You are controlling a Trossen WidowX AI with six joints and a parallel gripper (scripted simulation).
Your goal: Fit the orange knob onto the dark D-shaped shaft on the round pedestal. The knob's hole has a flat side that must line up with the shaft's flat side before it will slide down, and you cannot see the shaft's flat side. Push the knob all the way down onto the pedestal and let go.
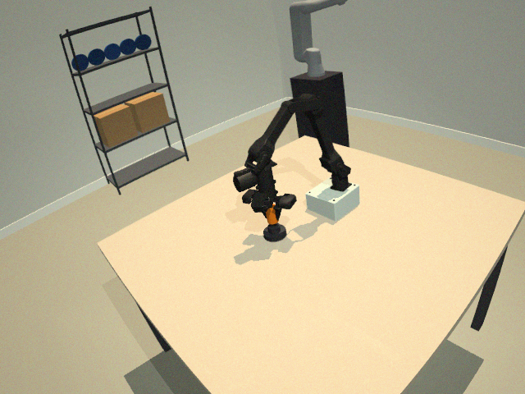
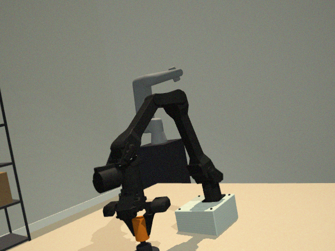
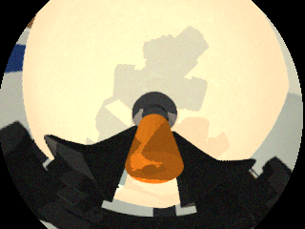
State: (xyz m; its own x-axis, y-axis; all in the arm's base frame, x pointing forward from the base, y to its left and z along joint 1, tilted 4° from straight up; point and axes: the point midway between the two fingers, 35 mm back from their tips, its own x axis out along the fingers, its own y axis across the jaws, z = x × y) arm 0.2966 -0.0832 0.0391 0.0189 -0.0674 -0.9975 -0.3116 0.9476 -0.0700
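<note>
Now: the orange knob 20 mm above my gripper tip. From my gripper tip the other things lie so: dark round pedestal 40 mm below.
</note>
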